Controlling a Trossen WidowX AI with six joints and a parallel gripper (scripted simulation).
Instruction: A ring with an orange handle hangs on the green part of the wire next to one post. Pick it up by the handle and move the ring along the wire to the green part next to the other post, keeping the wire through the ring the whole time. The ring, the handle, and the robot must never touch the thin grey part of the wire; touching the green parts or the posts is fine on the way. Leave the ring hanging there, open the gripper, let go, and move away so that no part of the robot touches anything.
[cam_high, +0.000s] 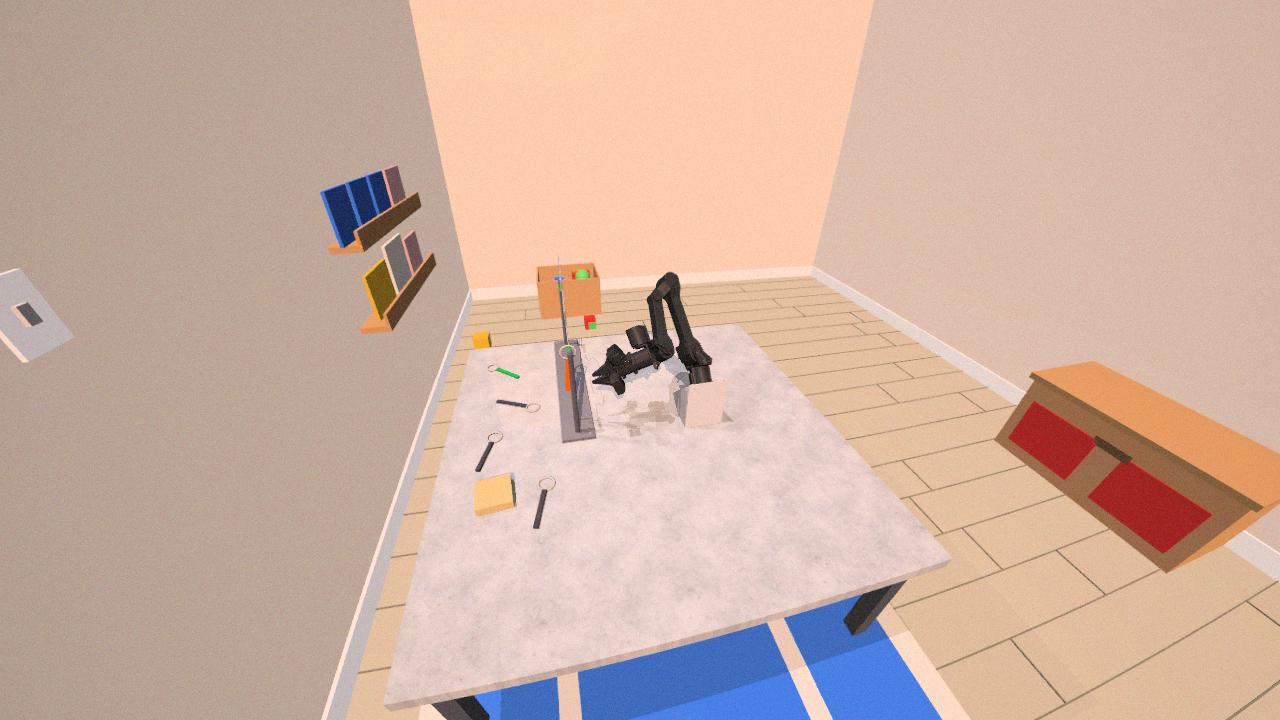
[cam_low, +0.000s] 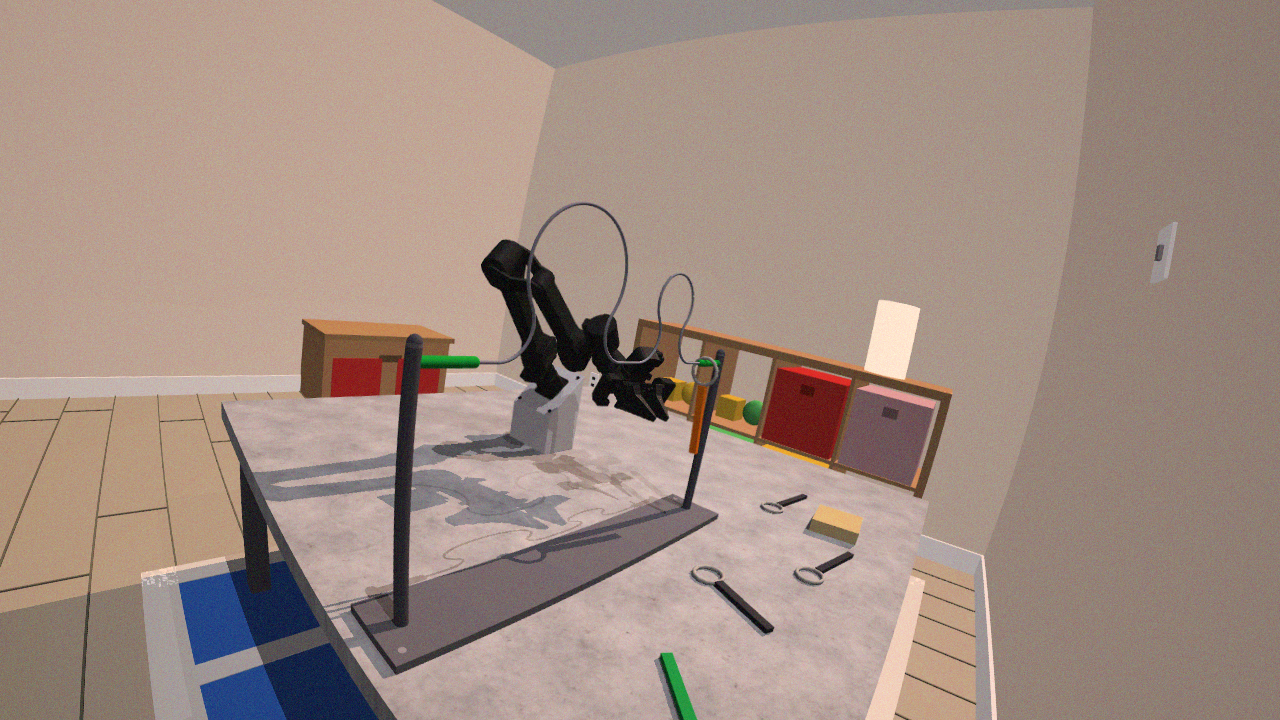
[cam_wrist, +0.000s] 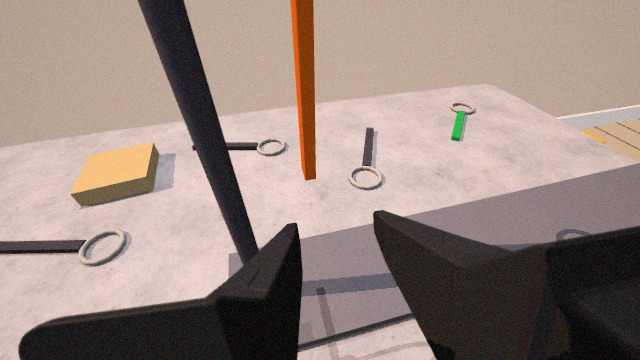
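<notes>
Right now the ring with orange handle is 7 cm ahead of my gripper tip and 7 cm above it. From my gripper tip the other things lie so: green-handled ring (37 cm ahead, 36 cm to the right, 17 cm below); tan block (30 cm ahead, 28 cm to the left, 17 cm below).
</notes>
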